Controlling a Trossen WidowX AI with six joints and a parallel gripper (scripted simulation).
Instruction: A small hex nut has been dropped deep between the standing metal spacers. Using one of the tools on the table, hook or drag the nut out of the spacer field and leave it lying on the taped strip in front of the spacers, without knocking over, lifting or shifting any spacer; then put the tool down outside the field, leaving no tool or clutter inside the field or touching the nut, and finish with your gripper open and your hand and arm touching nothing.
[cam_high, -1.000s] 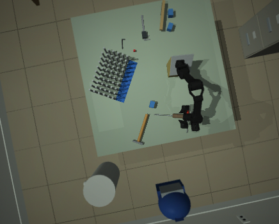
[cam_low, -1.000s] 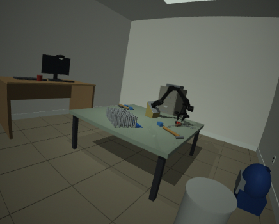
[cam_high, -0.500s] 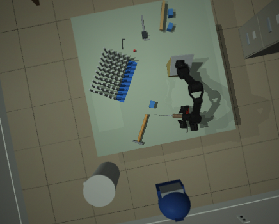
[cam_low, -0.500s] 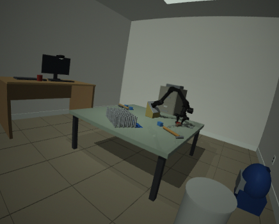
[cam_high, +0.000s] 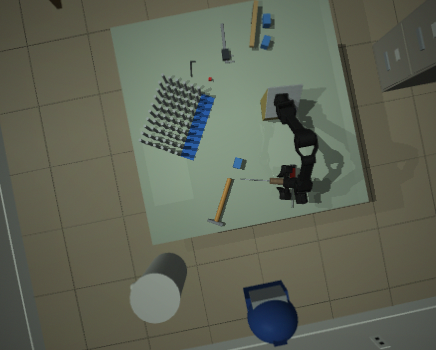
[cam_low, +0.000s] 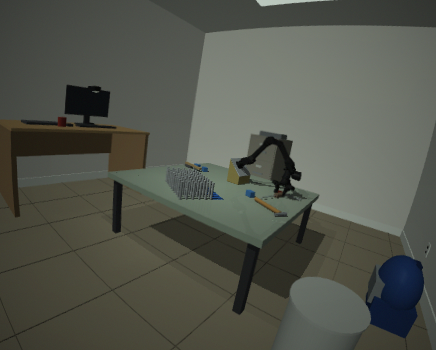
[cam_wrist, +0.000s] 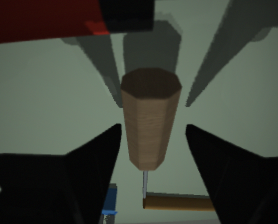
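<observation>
The blue taped strip lies 430 mm ahead of my gripper tip, 360 mm to the right of it and 20 mm below it. The rest, counted from my gripper tip: small red piece 630 mm to the right, 340 mm ahead, 10 mm below; then wrench 140 mm behind, 50 mm to the left, 10 mm below.
</observation>
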